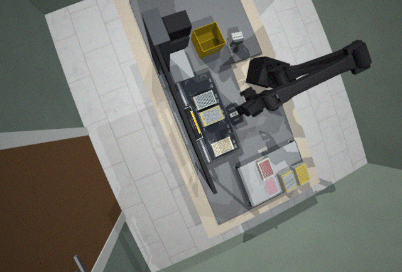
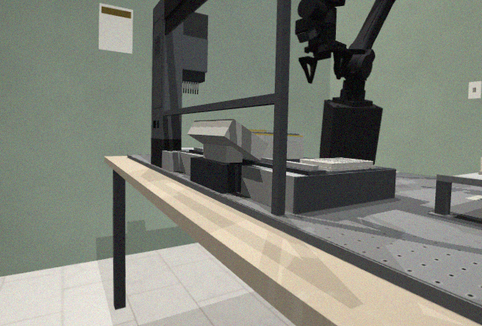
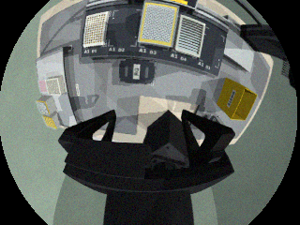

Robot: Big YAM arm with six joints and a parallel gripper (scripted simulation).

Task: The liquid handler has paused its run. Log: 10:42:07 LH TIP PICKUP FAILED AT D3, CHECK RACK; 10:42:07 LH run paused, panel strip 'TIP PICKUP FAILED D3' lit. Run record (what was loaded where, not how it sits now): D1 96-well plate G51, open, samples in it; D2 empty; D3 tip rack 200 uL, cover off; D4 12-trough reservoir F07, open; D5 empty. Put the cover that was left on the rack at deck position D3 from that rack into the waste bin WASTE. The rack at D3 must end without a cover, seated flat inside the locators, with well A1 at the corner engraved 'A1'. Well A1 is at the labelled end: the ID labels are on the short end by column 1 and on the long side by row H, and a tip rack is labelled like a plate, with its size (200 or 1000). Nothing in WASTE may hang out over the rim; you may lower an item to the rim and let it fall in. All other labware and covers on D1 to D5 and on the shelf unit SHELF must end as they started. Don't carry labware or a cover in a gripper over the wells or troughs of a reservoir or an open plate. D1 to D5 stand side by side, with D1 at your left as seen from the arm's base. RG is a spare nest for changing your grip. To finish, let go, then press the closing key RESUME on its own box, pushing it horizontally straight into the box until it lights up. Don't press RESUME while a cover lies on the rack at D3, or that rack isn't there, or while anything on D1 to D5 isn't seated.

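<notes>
Now: hand 17 cm short of the clear cover, 3 cm to the right of it and 16 cm above it. From my hand the other things lie so: gantry post 31 cm ahead, 31 cm to the left, 4 cm below; cream plate 13 cm ahead, 23 cm to the left, 22 cm below; yellow-framed tip rack 16 cm ahead, 2 cm to the left, 18 cm below.
</notes>
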